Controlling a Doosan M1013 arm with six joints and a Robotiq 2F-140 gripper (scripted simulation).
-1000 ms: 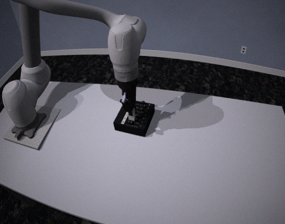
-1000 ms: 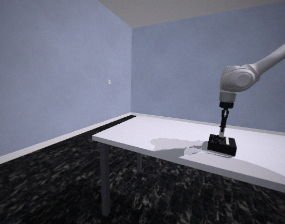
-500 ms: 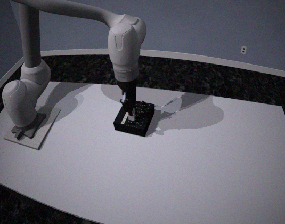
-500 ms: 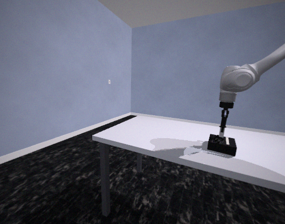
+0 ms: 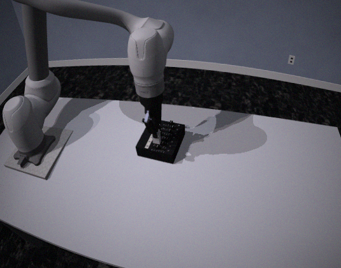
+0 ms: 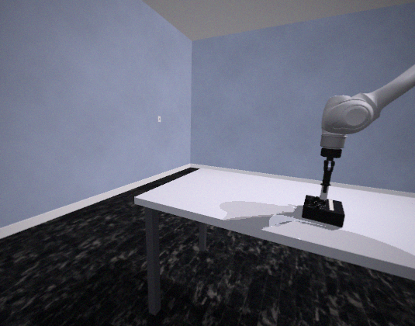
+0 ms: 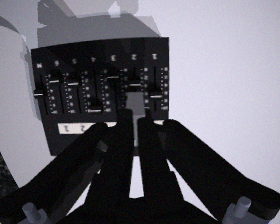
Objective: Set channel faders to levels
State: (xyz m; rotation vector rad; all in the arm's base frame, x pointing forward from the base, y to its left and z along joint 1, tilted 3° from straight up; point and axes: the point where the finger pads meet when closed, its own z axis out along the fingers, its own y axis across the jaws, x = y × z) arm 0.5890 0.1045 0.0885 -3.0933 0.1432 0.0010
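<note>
Right now the master fader is 11 cm to the left of my hand, 3 cm below it and 3 cm ahead of it.
</note>
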